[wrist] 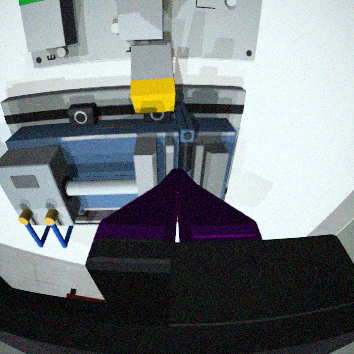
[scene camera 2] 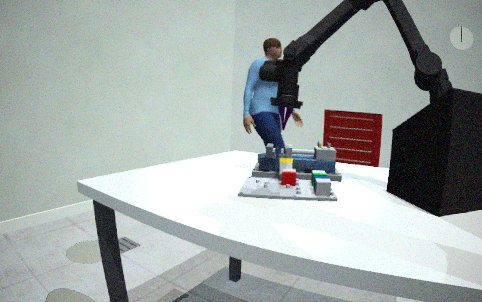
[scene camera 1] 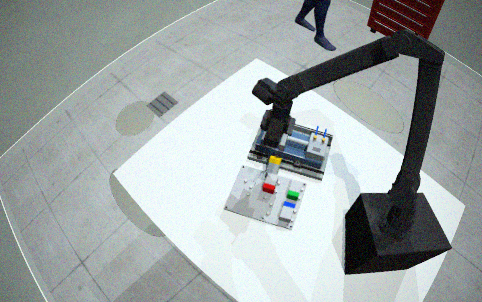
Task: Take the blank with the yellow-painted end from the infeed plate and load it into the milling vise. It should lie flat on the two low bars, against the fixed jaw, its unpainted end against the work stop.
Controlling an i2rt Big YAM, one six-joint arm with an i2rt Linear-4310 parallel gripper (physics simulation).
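Observation:
The yellow-ended blank point(scene camera 1: 272, 169) point(scene camera 2: 286, 165) point(wrist: 152, 70) is between the infeed plate point(scene camera 1: 239, 201) point(scene camera 2: 255, 190) point(wrist: 215, 42) and the vise point(scene camera 1: 299, 155) point(scene camera 2: 309, 162) point(wrist: 110, 151). It looks tilted, its yellow end raised over the vise's front rail; what supports it is unclear. My gripper point(scene camera 2: 284, 129) point(wrist: 176, 176) is shut and empty, above the vise near the jaws, apart from the blank. In the wrist view the movable jaw point(wrist: 145, 160) and the fixed jaw point(wrist: 216, 162) show, with a blue bracket point(wrist: 187, 135) near them; the fingers partly hide the gap.
The red-ended blank point(scene camera 1: 268, 188) point(scene camera 2: 288, 178) point(wrist: 141, 20) is on the plate beside the yellow-ended one. The green-ended point(scene camera 1: 293, 195) and blue-ended point(scene camera 1: 288, 212) blanks are at its right in scene camera 1. The actuator block point(scene camera 1: 318, 144) point(wrist: 32, 175) carries two blue hoses.

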